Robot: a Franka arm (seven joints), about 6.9 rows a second.
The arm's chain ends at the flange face. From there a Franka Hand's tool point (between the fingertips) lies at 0.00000 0.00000 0.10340 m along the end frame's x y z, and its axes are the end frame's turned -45 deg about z.
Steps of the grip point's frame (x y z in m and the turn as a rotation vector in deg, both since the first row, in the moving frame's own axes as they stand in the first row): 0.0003 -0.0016 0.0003 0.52 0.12 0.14; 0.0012 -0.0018 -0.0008 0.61 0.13 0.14; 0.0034 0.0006 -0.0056 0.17 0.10 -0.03; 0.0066 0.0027 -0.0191 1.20 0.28 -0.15; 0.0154 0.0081 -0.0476 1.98 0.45 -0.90; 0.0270 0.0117 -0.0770 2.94 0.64 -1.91
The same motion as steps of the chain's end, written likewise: -0.0004 -0.0005 0.0003 0.45 -0.28 0.14; 0.0002 -0.0012 -0.0008 0.52 -0.34 0.14; 0.0029 -0.0016 -0.0056 0.19 -0.05 -0.03; 0.0078 -0.0009 -0.0191 1.05 -0.65 -0.15; 0.0186 -0.0021 -0.0475 1.72 -1.08 -0.90; 0.0304 -0.0063 -0.0769 2.53 -1.63 -1.91
